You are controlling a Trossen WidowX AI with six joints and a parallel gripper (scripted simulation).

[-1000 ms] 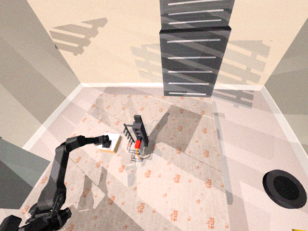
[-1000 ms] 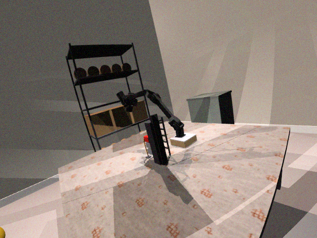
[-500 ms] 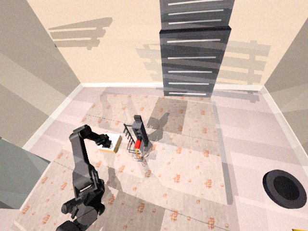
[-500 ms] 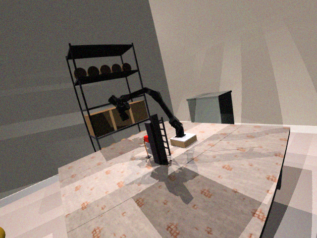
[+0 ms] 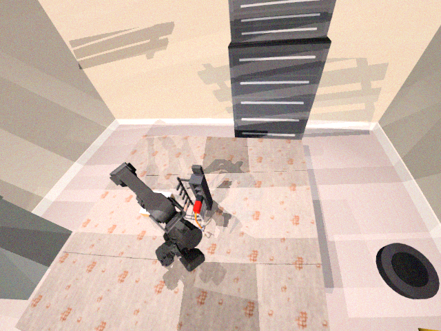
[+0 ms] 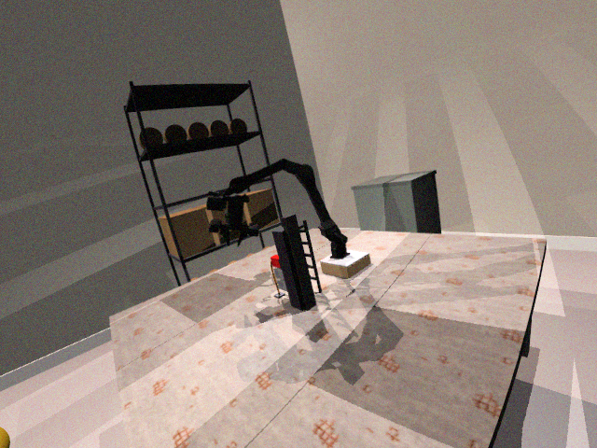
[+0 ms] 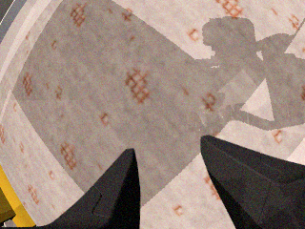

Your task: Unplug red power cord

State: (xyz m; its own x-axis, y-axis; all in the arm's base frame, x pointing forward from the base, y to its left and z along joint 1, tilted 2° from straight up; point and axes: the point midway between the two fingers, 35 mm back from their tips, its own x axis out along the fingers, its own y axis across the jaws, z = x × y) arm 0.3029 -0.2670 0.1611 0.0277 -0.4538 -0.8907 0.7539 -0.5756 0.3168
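My gripper tip is 26 cm to the right of the red plug, 4 cm above it and 2 cm past it.
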